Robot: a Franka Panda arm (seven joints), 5 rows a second.
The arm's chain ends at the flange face. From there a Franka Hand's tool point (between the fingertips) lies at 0.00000 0.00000 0.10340 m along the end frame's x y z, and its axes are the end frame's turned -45 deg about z.
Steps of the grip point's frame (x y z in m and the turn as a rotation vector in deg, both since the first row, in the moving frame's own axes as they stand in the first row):
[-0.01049 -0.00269 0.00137 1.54 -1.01 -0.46]
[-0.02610 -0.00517 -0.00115 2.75 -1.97 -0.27]
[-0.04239 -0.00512 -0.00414 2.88 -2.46 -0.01]
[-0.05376 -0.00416 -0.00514 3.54 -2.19 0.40]
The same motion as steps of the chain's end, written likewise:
[-0.00606 0.00618 0.00142 0.37 -1.80 -0.46]
[-0.01609 0.01578 -0.00097 0.55 -3.34 -0.27]
[-0.02679 0.02689 -0.00391 0.30 -3.78 -0.01]
[-0.03366 0.03682 -0.00487 0.95 -4.05 0.40]

